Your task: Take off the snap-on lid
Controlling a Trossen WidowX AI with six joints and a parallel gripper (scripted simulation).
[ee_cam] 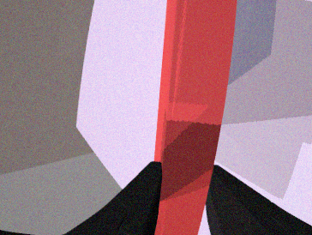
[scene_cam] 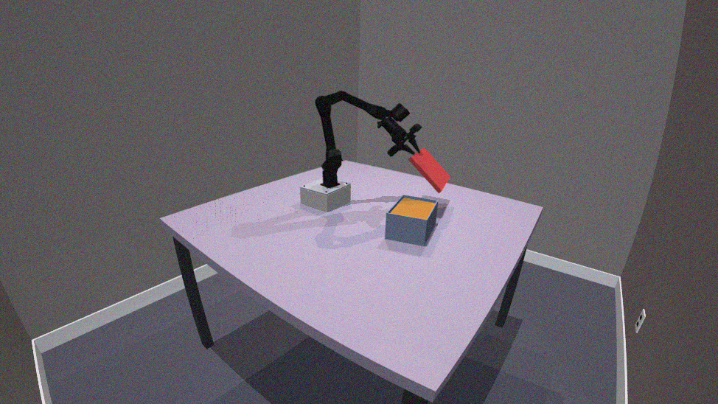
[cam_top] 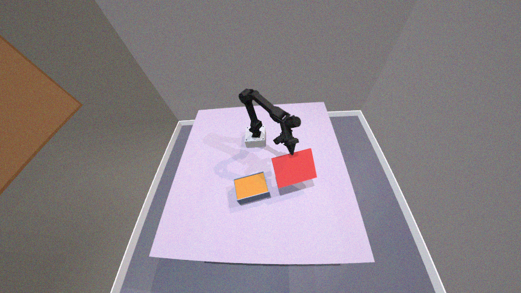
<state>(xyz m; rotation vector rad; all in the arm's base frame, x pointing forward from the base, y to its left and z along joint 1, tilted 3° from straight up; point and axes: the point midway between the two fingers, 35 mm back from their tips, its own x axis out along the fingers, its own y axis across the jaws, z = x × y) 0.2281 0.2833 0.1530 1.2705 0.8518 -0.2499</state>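
The red lid is 6 cm ahead of my gripper tip, 5 cm below it and 3 cm to the left of it. Also, from my gripper tip: storage box (24 cm to the right, 18 cm below, 18 cm ahead).
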